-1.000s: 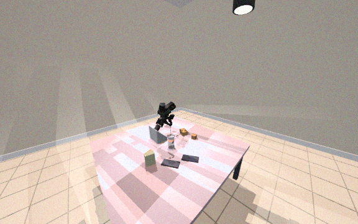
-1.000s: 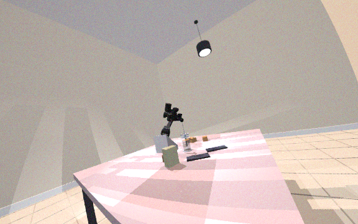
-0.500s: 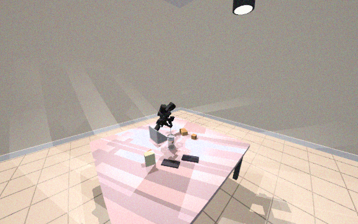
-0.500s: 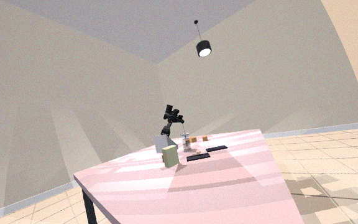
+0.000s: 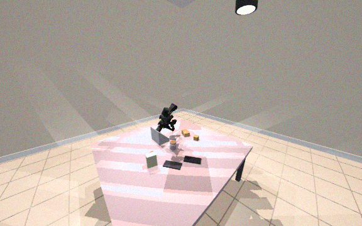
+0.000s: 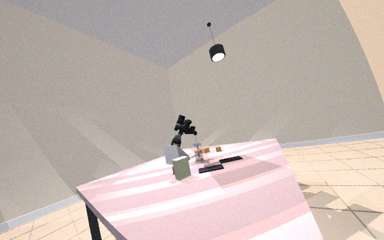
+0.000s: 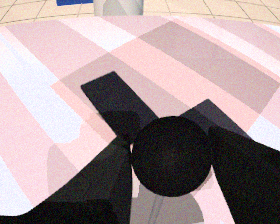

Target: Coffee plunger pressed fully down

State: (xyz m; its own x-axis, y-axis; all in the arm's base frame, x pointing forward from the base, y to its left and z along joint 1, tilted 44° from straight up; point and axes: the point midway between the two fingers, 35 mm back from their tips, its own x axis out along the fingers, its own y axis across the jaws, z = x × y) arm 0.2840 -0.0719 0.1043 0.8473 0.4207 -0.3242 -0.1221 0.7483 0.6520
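Now: the coffee press 12 cm below my gripper tip, 3 cm behind it and 2 cm to the left of it. Also, from my gripper tip: box 26 cm to the right, 18 cm below, 6 cm ahead.
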